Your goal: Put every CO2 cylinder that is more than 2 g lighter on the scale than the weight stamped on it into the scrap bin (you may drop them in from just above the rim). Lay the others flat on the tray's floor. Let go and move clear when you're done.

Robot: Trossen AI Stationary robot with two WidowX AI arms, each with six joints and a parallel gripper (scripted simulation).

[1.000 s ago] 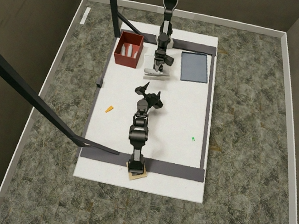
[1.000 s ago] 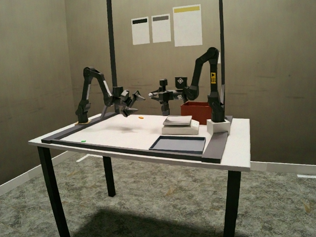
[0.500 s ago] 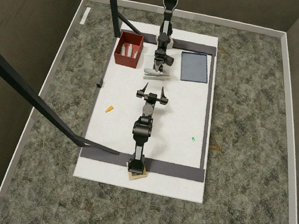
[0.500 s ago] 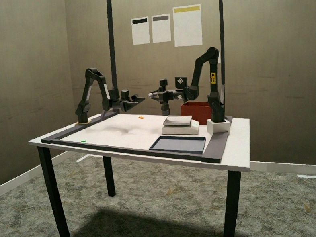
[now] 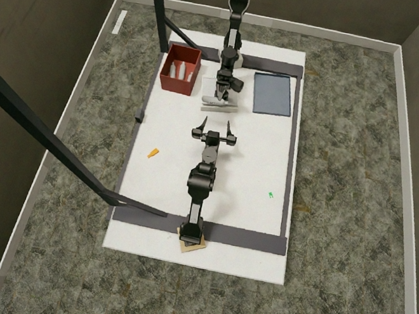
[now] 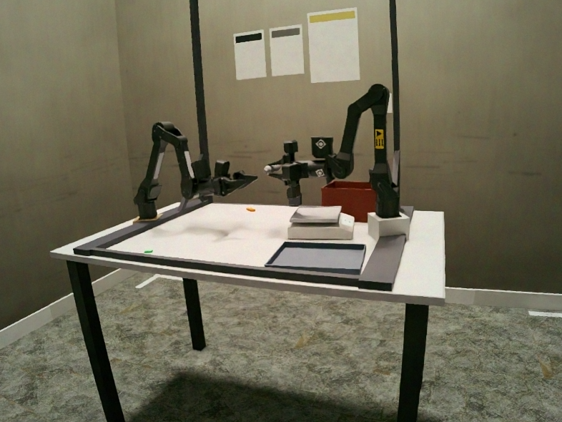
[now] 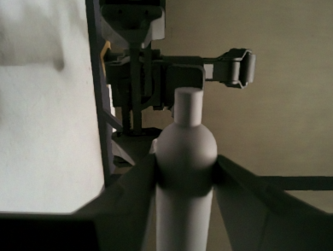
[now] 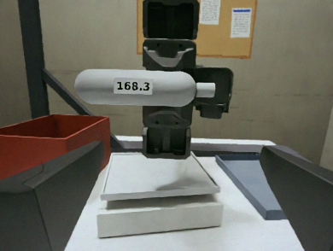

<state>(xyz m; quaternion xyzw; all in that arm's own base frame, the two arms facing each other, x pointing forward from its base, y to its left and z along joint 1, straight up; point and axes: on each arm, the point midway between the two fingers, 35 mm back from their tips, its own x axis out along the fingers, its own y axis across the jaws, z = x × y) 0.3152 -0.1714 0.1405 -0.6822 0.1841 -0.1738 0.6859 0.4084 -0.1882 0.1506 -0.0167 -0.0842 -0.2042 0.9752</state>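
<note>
The CO2 cylinder is 4 cm to the right of my left hand. The rest, counted from my left hand: scale 2 cm behind, 13 cm to the left, 17 cm below; then scale platform 1 cm behind, 12 cm to the left, 16 cm below; then red scrap bin 23 cm behind, 20 cm to the left, 18 cm below.
</note>
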